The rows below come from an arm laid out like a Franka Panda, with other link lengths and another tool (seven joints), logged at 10 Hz.
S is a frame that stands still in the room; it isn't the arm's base.
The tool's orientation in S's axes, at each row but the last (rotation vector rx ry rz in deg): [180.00 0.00 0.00]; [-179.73 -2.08 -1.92]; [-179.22 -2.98 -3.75]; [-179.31 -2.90 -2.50]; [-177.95 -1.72 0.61]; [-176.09 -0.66 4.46]
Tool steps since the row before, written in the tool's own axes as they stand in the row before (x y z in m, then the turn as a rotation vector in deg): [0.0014 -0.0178 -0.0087 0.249 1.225 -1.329]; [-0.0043 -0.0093 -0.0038 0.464 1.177 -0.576]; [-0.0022 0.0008 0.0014 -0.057 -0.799 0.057]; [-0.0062 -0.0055 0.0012 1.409 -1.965 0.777]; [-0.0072 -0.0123 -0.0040 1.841 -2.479 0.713]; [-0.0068 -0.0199 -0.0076 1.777 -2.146 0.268]
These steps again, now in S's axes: [0.0014 0.0178 0.0087 0.249 -1.225 1.329]; [-0.0046 0.0092 0.0037 0.479 -1.169 0.581]; [-0.0021 -0.0009 -0.0015 -0.081 0.797 -0.050]; [-0.0063 0.0053 -0.0013 1.365 2.018 -0.716]; [-0.0074 0.0120 0.0045 1.788 2.538 -0.636]; [-0.0065 0.0193 0.0093 1.749 2.175 -0.212]
